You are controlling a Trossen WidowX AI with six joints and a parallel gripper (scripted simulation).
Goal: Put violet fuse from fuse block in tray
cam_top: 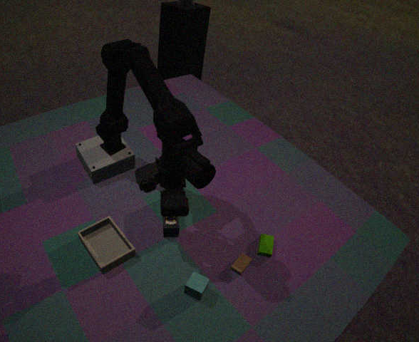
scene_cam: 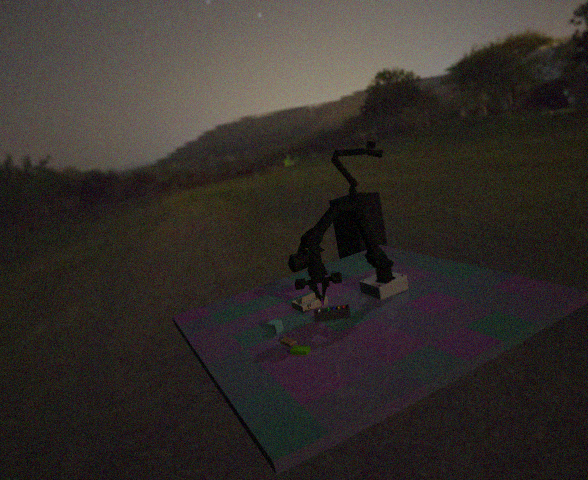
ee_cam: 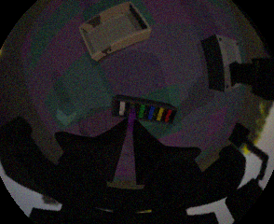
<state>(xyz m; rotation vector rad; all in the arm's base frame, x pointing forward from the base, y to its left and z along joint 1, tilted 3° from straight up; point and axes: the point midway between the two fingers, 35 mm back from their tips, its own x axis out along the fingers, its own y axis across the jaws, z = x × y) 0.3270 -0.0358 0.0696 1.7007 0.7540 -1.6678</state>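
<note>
The grey tray is 6 cm behind my gripper tip, 18 cm to the right of it and 8 cm below it. Round my gripper tip: violet fuse 1 cm below; cyan cube 19 cm ahead, 9 cm to the right, 6 cm below.
</note>
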